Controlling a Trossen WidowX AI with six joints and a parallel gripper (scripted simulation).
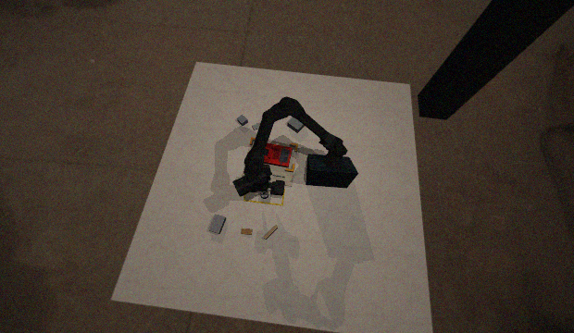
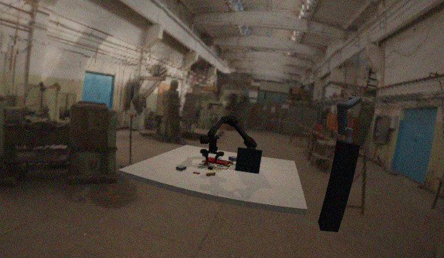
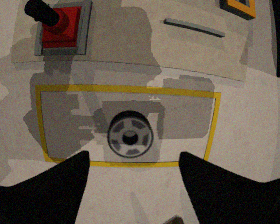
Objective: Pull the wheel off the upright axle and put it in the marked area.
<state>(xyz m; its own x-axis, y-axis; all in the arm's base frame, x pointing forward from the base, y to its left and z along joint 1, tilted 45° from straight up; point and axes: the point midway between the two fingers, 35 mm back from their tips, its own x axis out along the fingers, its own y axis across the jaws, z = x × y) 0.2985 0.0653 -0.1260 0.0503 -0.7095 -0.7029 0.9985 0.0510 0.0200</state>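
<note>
Right now my gripper tip is 4 cm above the wheel. Also, from my gripper tip: grey block 19 cm ahead, 17 cm to the left, 4 cm below.
</note>
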